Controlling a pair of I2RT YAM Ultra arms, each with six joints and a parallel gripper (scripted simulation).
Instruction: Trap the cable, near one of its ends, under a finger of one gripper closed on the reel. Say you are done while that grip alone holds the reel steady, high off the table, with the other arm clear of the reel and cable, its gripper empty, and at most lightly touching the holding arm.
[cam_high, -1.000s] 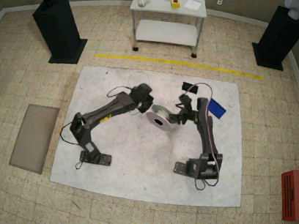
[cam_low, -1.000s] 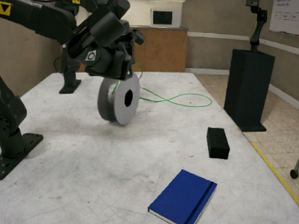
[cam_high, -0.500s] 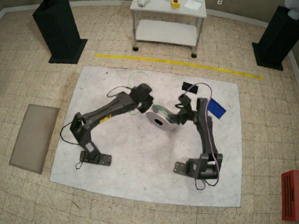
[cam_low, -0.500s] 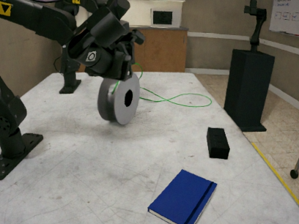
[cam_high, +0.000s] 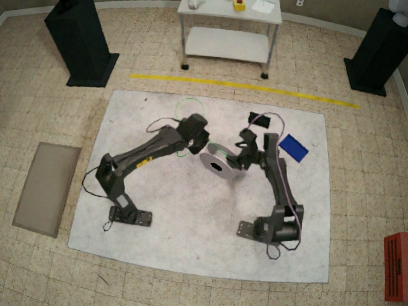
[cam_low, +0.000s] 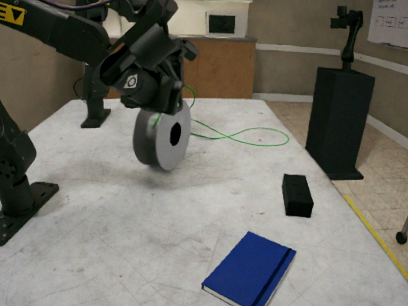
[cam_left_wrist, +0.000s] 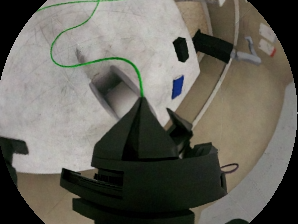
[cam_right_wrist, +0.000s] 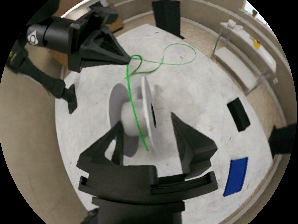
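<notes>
Right now the grey reel is 80 mm below my right hand, 40 mm to the left of it and 10 mm behind it. Round my right hand: black block 270 mm ahead, 150 mm below, 130 mm to the right; blue notebook 310 mm to the right, 160 mm below, 140 mm ahead.
Right now my left hand is 4 cm past the grey reel, 6 cm to the left of it and 10 cm above it. Also, from my left hand: black block: 24 cm ahead, 24 cm to the right, 17 cm below; blue notebook: 11 cm ahead, 42 cm to the right, 18 cm below.
</notes>
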